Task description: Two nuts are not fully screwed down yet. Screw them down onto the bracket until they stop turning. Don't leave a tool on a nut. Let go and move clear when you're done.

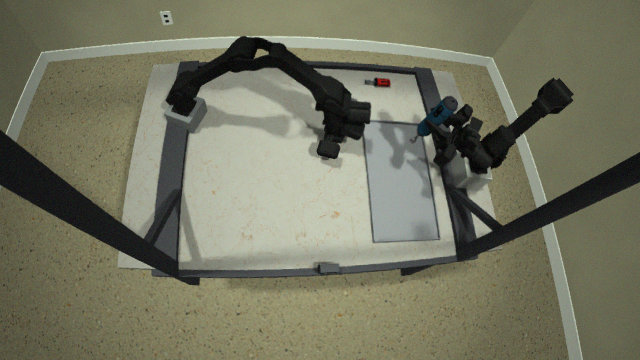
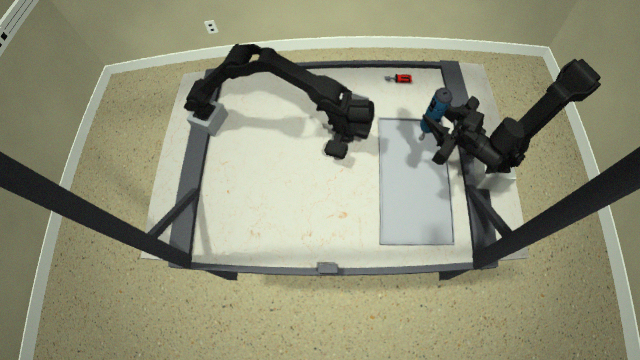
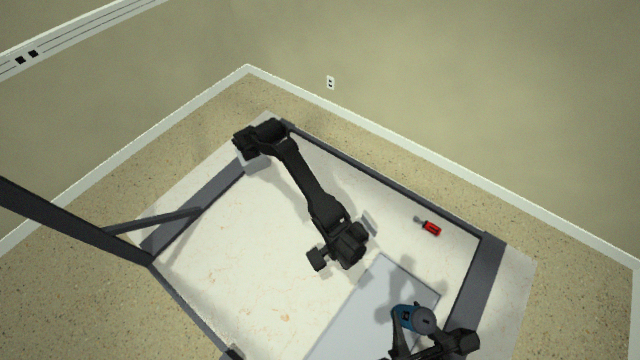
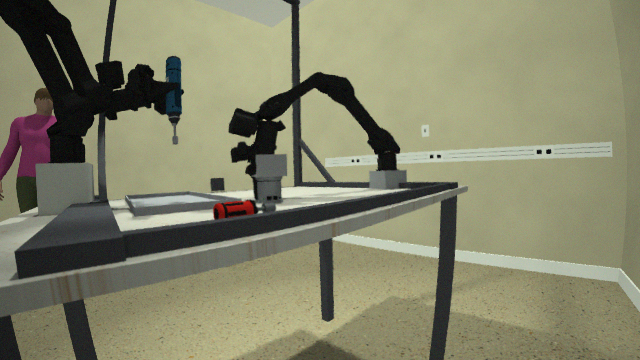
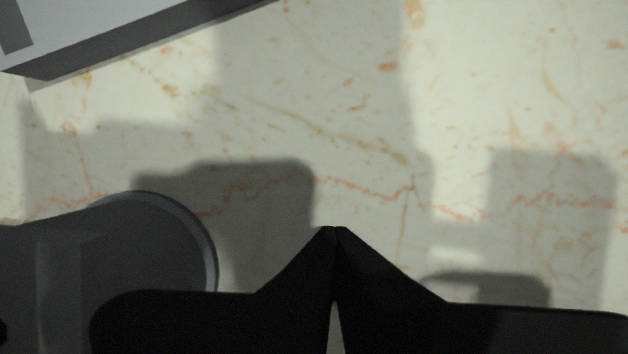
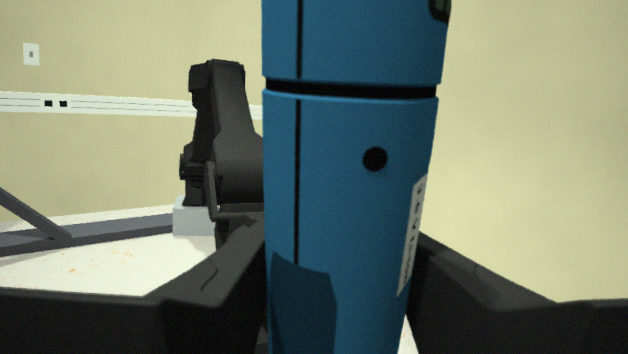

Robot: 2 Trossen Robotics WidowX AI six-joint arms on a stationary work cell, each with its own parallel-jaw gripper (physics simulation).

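Frame: origin at the left arm's base, x ahead, y left, z up, level; centimetres.
Seen in the pictures: left gripper, fingertip midpoint: (image 1: 337,141) (image 2: 351,141) (image 4: 256,199) (image 5: 333,237); right gripper, fingertip midpoint: (image 1: 428,114) (image 2: 426,109) (image 3: 404,305) (image 4: 180,88) (image 6: 332,233); left arm's base at its link origin: (image 1: 184,106) (image 2: 204,111) (image 3: 250,152) (image 4: 387,170) (image 6: 197,202).
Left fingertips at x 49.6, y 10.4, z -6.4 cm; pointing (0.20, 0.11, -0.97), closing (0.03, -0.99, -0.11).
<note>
Pixels of each thing's top centre, then the offset from my left fingertips to it. "spot": a spot on its surface instead.
- nut at its top centre: (image 5: 330,293) dx -2.0, dy +0.0, dz +0.4 cm
- blue power screwdriver at its top centre: (image 3: 427,311) (image 2: 442,87) (image 1: 449,96) (image 4: 176,55) dx +21.3, dy -0.8, dz +38.7 cm
- red-handled tool at its top centre: (image 4: 246,200) (image 2: 398,75) (image 3: 428,223) (image 1: 378,79) dx +6.0, dy +30.4, dz +2.8 cm
- shallow grey tray at its top centre: (image 4: 170,196) (image 2: 415,175) (image 1: 401,176) (image 3: 373,333) dx +22.9, dy -4.1, dz +1.4 cm
- dark frame rail at a spot on its surface: (image 1: 170,175) (image 2: 190,175) spot: dx -43.2, dy -31.9, dz +1.9 cm
My left gripper (image 5: 333,237) is low over the table, its fingertips together; it is shut on no thing. A brassy speck, perhaps part of a nut (image 5: 334,303), shows in the seam between its fingers; the rest is hidden. A grey upright piece (image 3: 369,223) (image 4: 270,165) stands over a grey round base (image 4: 268,189) (image 5: 150,240) close beside that gripper. I cannot tell how any nuts sit on the bracket. My right gripper (image 6: 332,233) is shut on a blue power screwdriver (image 6: 345,175) (image 4: 173,85) (image 2: 436,107) (image 1: 438,116) (image 3: 407,318), which hangs upright, socket down, above the tray.
A red-handled tool (image 1: 382,82) (image 2: 403,78) (image 3: 431,228) (image 4: 235,209) lies near the table's back edge. A shallow grey tray (image 1: 405,210) (image 2: 415,210) (image 3: 345,325) lies on the right side of the table. A dark frame rail (image 2: 190,175) (image 1: 170,175) runs along the left side.
</note>
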